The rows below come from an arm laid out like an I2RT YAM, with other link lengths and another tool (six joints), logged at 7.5 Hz.
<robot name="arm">
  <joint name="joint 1" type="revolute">
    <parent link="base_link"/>
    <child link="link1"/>
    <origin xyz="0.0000 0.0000 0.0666"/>
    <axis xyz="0 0 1"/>
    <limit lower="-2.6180" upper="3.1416"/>
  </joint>
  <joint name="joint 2" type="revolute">
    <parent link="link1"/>
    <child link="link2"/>
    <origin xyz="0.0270 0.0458 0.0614"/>
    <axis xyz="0 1 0"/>
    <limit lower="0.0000" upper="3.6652"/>
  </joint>
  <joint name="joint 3" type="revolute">
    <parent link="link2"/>
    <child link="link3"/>
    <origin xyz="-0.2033 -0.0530 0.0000"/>
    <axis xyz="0 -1 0"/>
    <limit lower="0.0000" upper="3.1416"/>
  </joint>
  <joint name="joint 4" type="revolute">
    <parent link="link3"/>
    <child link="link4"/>
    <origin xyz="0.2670 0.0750 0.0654"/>
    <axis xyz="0 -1 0"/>
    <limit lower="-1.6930" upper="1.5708"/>
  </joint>
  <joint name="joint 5" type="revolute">
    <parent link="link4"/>
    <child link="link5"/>
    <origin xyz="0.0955 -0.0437 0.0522"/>
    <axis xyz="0 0 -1"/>
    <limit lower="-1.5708" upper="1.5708"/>
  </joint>
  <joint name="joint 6" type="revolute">
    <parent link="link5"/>
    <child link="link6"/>
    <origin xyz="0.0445 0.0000 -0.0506"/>
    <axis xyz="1 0 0"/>
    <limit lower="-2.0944" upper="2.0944"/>
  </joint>
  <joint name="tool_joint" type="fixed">
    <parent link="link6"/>
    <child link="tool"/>
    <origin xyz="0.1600 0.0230 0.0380" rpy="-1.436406 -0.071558 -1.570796"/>
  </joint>
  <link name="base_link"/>
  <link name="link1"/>
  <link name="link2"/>
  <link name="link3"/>
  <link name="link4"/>
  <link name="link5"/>
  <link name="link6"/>
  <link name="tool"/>
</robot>
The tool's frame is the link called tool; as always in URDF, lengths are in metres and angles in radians.
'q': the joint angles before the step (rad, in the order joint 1, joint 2, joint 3, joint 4, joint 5, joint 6). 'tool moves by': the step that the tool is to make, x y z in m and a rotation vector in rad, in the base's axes. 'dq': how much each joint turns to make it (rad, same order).
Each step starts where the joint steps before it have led.
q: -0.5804, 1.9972, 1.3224, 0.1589, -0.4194, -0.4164
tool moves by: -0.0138, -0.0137, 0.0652, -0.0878, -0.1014, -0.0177
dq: -0.0351, -0.1490, -0.0549, 0.0294, -0.0088, -0.0236
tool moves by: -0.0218, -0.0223, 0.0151, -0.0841, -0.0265, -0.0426
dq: -0.0512, -0.0771, -0.0728, 0.0442, 0.0106, -0.0561
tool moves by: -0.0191, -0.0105, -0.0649, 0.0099, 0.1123, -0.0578
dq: -0.0178, 0.0306, -0.0910, 0.0106, 0.0611, -0.0454
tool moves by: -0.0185, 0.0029, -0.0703, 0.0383, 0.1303, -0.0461
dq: 0.0053, 0.0589, -0.0665, -0.0066, 0.0706, -0.0209
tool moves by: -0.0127, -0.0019, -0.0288, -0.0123, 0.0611, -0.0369
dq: 0.0026, 0.0175, -0.0418, 0.0150, 0.0598, -0.0172
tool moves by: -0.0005, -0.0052, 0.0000, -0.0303, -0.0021, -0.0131
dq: -0.0001, 0.0046, -0.0080, 0.0308, 0.0236, -0.0108
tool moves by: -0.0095, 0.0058, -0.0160, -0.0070, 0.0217, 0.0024
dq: 0.0001, 0.0010, -0.0508, 0.0359, 0.0092, -0.0172
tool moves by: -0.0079, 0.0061, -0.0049, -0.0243, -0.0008, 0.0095
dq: 0.0001, -0.0209, -0.0613, 0.0522, 0.0031, -0.0208
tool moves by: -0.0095, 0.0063, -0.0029, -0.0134, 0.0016, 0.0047
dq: -0.0020, -0.0346, -0.0621, 0.0321, 0.0011, -0.0134
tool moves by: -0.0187, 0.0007, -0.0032, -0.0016, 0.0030, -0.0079
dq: -0.0282, -0.0548, -0.0803, 0.0214, -0.0148, -0.0146
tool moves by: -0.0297, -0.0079, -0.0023, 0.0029, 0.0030, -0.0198
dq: -0.0690, -0.0771, -0.0947, 0.0070, -0.0400, -0.0293
